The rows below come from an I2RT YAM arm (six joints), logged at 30 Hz.
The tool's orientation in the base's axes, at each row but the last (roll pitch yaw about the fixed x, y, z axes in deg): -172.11, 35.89, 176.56; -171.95, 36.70, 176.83; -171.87, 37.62, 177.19; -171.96, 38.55, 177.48; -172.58, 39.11, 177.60; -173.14, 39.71, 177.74; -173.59, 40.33, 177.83; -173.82, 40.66, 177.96; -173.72, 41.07, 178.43; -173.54, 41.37, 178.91; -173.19, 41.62, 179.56; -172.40, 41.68, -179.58; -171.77, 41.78, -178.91
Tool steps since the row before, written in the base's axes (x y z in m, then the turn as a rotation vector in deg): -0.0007, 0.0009, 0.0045, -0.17, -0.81, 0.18; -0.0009, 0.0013, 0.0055, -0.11, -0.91, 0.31; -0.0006, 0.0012, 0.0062, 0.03, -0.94, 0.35; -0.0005, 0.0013, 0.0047, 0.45, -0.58, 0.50; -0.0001, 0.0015, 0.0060, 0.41, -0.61, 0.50; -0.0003, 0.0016, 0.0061, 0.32, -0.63, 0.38; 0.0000, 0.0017, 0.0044, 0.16, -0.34, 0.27; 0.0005, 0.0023, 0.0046, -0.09, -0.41, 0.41; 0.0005, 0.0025, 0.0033, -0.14, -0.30, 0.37; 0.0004, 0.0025, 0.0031, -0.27, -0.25, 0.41; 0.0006, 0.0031, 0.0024, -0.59, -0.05, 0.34; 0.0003, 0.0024, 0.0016, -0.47, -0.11, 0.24; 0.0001, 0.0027, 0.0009, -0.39, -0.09, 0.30
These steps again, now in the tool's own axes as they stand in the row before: -0.0020, 0.0003, -0.0042, -0.01, -0.84, -0.10; -0.0025, 0.0005, -0.0051, -0.14, -0.95, -0.15; -0.0033, 0.0004, -0.0054, -0.27, -0.96, -0.10; -0.0025, 0.0007, -0.0042, -0.68, -0.57, -0.02; -0.0037, 0.0009, -0.0049, -0.65, -0.60, -0.04; -0.0036, 0.0010, -0.0051, -0.51, -0.62, 0.00; -0.0028, 0.0013, -0.0036, -0.31, -0.34, -0.06; -0.0033, 0.0020, -0.0034, -0.21, -0.45, -0.31; -0.0025, 0.0023, -0.0025, -0.14, -0.34, -0.33; -0.0023, 0.0023, -0.0024, -0.07, -0.31, -0.45; -0.0020, 0.0029, -0.0018, 0.21, -0.13, -0.63; -0.0013, 0.0022, -0.0013, 0.19, -0.17, -0.47; -0.0007, 0.0026, -0.0010, 0.09, -0.15, -0.47
